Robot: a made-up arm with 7 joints.
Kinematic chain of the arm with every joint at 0, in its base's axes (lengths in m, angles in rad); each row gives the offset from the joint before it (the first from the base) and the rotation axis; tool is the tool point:
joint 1: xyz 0 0 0.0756 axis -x
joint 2: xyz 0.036 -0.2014 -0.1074 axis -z
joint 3: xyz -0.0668 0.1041 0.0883 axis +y
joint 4: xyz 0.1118 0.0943 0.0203 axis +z
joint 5: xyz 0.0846 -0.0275 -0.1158 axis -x
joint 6: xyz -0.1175 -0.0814 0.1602 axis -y
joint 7: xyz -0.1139 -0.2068 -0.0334 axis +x
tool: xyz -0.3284 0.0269 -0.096
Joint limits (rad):
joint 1: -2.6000..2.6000
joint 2: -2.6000..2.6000
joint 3: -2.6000..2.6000
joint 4: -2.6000..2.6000
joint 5: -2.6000..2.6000
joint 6: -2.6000..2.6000
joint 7: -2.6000..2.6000
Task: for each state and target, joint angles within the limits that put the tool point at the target. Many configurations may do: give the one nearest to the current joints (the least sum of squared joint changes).
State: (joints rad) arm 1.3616 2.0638 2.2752 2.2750 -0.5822 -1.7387 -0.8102
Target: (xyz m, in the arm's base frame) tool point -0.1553 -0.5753 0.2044
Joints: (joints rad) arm 1.6423 2.0782 2.1405 1.3807 -0.1238 -1.0913 -0.5795
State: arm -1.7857 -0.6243 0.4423 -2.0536 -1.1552 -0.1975 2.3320
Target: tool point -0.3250 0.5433 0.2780
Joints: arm -1.2425 -0.6274 0.5448 -2.3621 -1.4277 0.1777 2.3370
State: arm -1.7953 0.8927 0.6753 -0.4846 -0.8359 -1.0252 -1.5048
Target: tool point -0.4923 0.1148 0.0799
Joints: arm -1.6717 1.0714 0.2213 -0.1168 -1.0035 -0.8797 -1.4592
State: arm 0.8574 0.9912 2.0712 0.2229 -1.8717 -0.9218 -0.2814
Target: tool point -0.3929 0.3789 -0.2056
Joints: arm 1.1162 1.0752 1.8459 0.2939 -2.3443 -1.4206 -0.4975
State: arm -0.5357 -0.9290 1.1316 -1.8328 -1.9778 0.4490 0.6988
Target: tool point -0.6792 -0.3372 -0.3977
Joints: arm -0.4798 -1.4779 1.4091 -1.8857 -2.0118 -0.1913 0.6307
